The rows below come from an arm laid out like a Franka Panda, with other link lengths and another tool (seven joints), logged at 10 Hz.
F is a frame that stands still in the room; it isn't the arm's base.
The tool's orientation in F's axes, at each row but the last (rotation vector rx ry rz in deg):
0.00 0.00 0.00
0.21 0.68 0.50
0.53 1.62 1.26
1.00 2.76 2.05
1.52 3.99 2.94
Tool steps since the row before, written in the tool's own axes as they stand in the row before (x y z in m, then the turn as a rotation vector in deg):
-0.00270 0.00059 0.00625 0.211 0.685 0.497
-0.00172 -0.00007 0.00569 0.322 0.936 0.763
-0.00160 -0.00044 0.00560 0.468 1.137 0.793
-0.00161 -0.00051 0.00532 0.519 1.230 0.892
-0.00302 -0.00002 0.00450 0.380 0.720 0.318
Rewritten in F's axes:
-0.00270 0.00059 0.00625 0.211 0.685 0.497
-0.00165 -0.00011 0.00571 0.323 0.936 0.763
-0.00143 -0.00053 0.00564 0.465 1.140 0.790
-0.00133 -0.00066 0.00538 0.518 1.233 0.889
-0.00269 -0.00029 0.00469 0.365 0.731 0.311

